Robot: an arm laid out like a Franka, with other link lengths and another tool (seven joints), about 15 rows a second.
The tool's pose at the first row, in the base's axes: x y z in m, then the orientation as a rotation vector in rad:
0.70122 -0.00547 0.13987 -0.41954 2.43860 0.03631
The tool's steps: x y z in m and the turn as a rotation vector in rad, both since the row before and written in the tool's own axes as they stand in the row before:
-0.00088 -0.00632 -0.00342 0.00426 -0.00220 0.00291
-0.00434 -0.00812 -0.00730 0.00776 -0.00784 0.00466
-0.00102 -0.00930 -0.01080 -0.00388 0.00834 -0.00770
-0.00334 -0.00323 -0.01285 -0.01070 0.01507 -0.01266
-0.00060 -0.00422 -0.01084 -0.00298 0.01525 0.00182
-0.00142 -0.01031 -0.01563 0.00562 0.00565 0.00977
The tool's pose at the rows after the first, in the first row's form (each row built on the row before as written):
0.70174 -0.01166 0.14360 -0.41385 2.43673 0.03280
0.70294 -0.01906 0.15265 -0.40387 2.42939 0.02692
0.69977 -0.02895 0.16247 -0.41585 2.43628 0.02665
0.69537 -0.03264 0.17487 -0.43772 2.44919 0.03122
0.69071 -0.03784 0.18419 -0.43856 2.46483 0.03242
0.68596 -0.04914 0.19842 -0.42475 2.47208 0.02832

